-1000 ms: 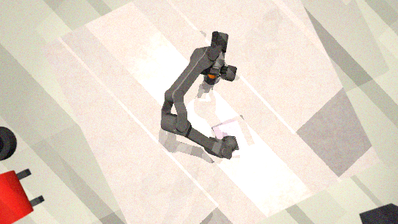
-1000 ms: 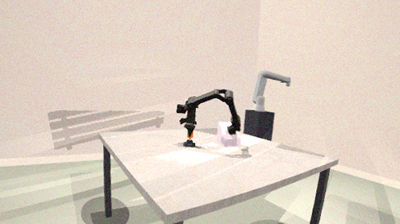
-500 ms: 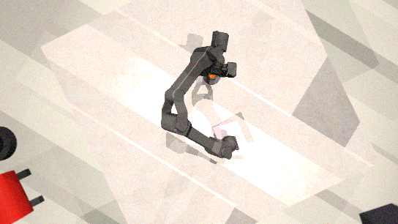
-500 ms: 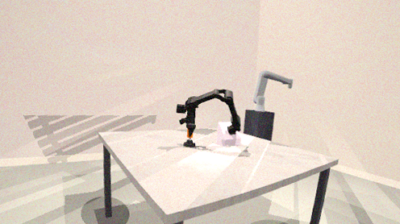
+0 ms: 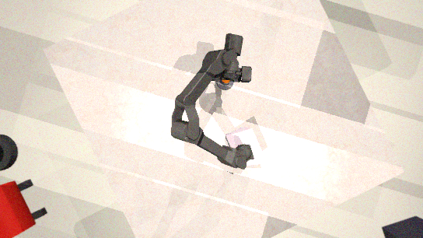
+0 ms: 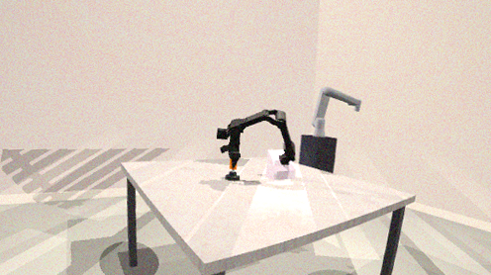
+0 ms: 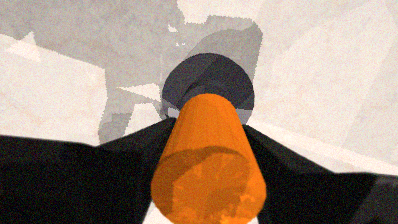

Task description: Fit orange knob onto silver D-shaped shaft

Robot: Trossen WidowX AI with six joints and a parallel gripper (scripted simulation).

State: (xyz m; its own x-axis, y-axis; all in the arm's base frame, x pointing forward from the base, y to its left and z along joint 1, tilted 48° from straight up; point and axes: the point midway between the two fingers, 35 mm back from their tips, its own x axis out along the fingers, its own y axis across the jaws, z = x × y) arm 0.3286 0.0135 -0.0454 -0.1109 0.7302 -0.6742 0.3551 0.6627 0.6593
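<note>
The orange knob lies 30 mm above my gripper tip. Also, from my gripper tip: dark round pedestal 40 mm below.
</note>
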